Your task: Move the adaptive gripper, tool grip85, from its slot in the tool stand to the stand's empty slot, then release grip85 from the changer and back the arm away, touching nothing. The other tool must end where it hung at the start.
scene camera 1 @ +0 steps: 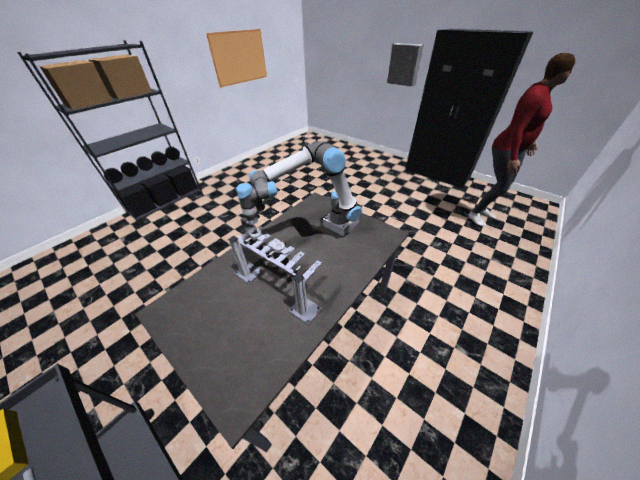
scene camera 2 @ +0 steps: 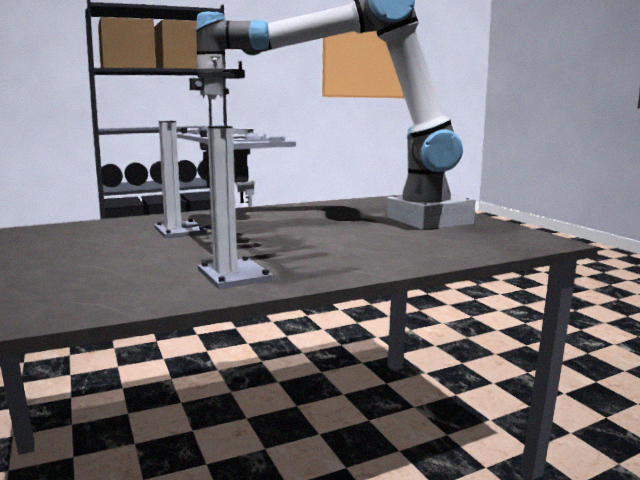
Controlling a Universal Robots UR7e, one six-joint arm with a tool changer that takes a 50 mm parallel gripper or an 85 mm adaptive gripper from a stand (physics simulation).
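Frame: origin at the arm's base, x up, y left, z back, level; centimetres.
Seen in the pictures: hand, its tool point: (scene camera 2: 211, 95); arm's base, origin of its link: (scene camera 1: 339, 217) (scene camera 2: 426, 198).
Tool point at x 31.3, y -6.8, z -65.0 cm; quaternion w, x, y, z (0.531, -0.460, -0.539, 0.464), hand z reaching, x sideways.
Offsets run from my tool point to a thing's top centre. "spot": to the spot under its first point. Level surfaces: height alone.
The arm's changer end {spot: dz +1.5, dx -10.5, dy -7.3 cm} (scene camera 1: 251, 227) (scene camera 2: 211, 88) is above the left end of the tool stand (scene camera 1: 299, 291) (scene camera 2: 223, 206) in scene camera 1. In scene camera 2 it is raised above the stand's top with a gap below, and I see no tool under it. A dark tool with light fingers (scene camera 2: 241, 165) hangs below the stand's rail, partly hidden by the near post. A light tool plate {spot: dz +2.6, dx -8.8, dy +15.8 cm} (scene camera 1: 276, 244) lies near the middle of the rail. Which hanging tool is grip85 I cannot tell. The fingers are too small to judge as open or shut.
The arm base (scene camera 1: 338, 224) (scene camera 2: 430, 211) stands on the dark table {dx -38.5 cm} (scene camera 1: 206, 351) (scene camera 2: 361, 268). A shelf rack (scene camera 1: 67, 105) (scene camera 2: 94, 103) with boxes is behind. A person in red (scene camera 1: 527, 118) walks near the black cabinet (scene camera 1: 467, 103). A dark cart (scene camera 1: 43, 408) is at lower left.
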